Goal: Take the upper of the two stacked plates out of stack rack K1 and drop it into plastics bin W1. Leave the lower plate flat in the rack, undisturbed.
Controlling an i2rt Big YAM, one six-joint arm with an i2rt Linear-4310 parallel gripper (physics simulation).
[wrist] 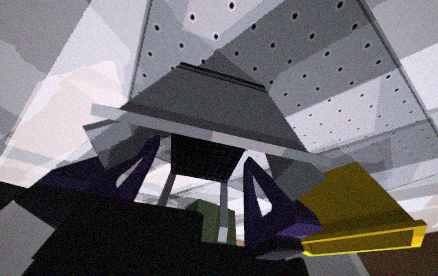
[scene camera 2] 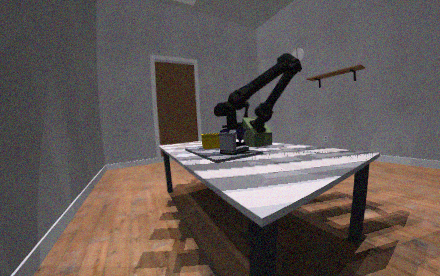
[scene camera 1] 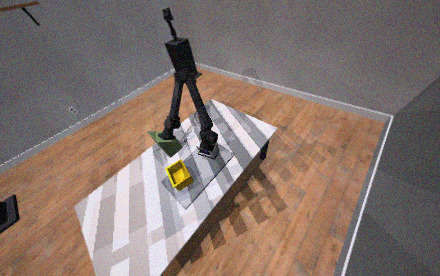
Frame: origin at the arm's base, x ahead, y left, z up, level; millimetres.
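Where they show: gripper, fingertip midpoint: (wrist: 205, 150) (scene camera 1: 208, 148); arm's base, origin of the base link: (scene camera 2: 257, 126) (scene camera 1: 166, 137).
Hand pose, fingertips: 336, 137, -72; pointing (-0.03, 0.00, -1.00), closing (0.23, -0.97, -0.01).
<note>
Things, the pixels of their top centre, and the offset from my fingertips, as dx, dy, dz. Level surfaces: height alone.
- Stack rack K1, middle of its top: (wrist: 196, 217) (scene camera 2: 233, 131) (scene camera 1: 205, 144) -10, -6, +60
- black gridded plate, middle of its top: (wrist: 207, 149) -4, -4, -7
- Plastics bin W1, middle of its top: (wrist: 350, 245) (scene camera 2: 213, 133) (scene camera 1: 177, 172) -33, -290, +40
- perforated grey board, middle of its top: (wrist: 294, 156) (scene camera 2: 218, 149) (scene camera 1: 198, 167) +13, -157, -59
- striped table, its level: dz -72
Stack rack K1 (scene camera 1: 210, 154) (scene camera 2: 228, 143) (wrist: 215, 102) is a grey holder on the perforated board; the arm partly hides it in scene camera 1. A black gridded plate (wrist: 207, 157) shows in the wrist view below the rack's pale rim. The split between upper and lower plate cannot be made out. My gripper (scene camera 1: 207, 144) (wrist: 205, 150) is open and at the rack, with its dark purple fingers on either side of the black plate in the wrist view and nothing held. Plastics bin W1 (scene camera 1: 179, 175) (scene camera 2: 210, 141) (wrist: 357, 200) is the yellow open box beside the rack.
The perforated grey board (scene camera 1: 187, 201) (scene camera 2: 217, 157) (wrist: 300, 40) lies on the striped table (scene camera 1: 135, 200) (scene camera 2: 260, 205). A green wedge-shaped block (scene camera 1: 167, 145) (scene camera 2: 259, 137) (wrist: 210, 215) stands behind, by the arm's base.
</note>
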